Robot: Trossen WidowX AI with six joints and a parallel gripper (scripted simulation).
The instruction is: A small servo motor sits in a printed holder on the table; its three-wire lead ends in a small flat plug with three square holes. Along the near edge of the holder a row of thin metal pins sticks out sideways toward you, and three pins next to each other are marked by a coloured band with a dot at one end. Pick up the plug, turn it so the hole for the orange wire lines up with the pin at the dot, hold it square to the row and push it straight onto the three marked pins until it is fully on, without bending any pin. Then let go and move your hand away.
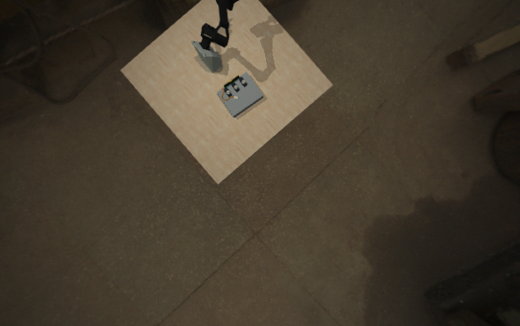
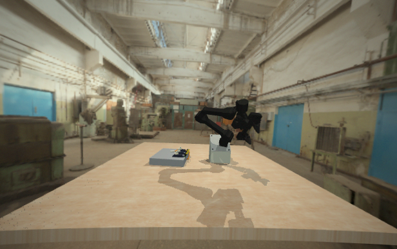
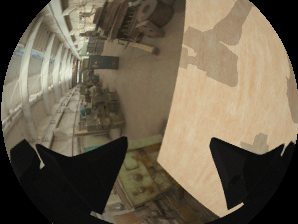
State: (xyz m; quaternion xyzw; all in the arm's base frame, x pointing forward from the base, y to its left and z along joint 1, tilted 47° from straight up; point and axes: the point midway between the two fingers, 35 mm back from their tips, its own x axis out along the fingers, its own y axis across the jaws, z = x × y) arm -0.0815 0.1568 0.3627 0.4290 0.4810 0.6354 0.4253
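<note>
Now: the yellow band 400 mm ahead of my gripper tip, 360 mm to the right of it and 180 mm below it. Also, from my gripper tip: grey printed holder: 560 mm ahead, 350 mm to the right, 230 mm below.
</note>
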